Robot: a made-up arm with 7 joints.
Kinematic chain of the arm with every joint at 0, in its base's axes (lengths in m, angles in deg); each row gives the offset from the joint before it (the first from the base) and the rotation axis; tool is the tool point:
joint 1: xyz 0 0 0 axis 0 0.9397 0.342
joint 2: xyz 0 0 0 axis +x
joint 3: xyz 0 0 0 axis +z
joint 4: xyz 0.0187 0 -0.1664 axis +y
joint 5: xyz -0.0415 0 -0.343 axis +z
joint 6: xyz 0 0 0 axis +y
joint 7: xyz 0 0 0 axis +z
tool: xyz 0 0 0
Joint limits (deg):
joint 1: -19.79..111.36
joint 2: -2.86..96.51
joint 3: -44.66..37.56
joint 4: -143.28..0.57
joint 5: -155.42..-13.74
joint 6: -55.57..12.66
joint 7: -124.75..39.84
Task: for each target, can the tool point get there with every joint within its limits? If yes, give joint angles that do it. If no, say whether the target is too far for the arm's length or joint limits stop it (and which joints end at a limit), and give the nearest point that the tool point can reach.
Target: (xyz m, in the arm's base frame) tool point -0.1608 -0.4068 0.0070
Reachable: no: joint limits stop it (at a limit: joint 1, joint 2, joint 3) | nearest point -0.3871 -0.2911 -0.1206 | short by 0.284 m
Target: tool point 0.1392 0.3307 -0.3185
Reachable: yes | joints 20.76 62.02 -15.22 -57.67 -46.49 -25.41 -31.83
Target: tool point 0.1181 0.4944 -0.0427
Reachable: yes | joints 3.56 88.45 -9.59 -26.17 -129.22 -41.33 -111.57
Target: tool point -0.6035 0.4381 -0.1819
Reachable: no: too far | nearest point -0.4033 0.2928 -0.1216 | short by 0.255 m
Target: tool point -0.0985 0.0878 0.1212
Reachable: no: joint limits stop it (at a limit: joint 1, joint 3, joint 4) | nearest point 0.1514 0.0618 0.2153 | short by 0.268 m
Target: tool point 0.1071 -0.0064 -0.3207
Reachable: yes | joints 39.72 65.33 -35.67 -119.90 -55.70 -0.34 -24.98
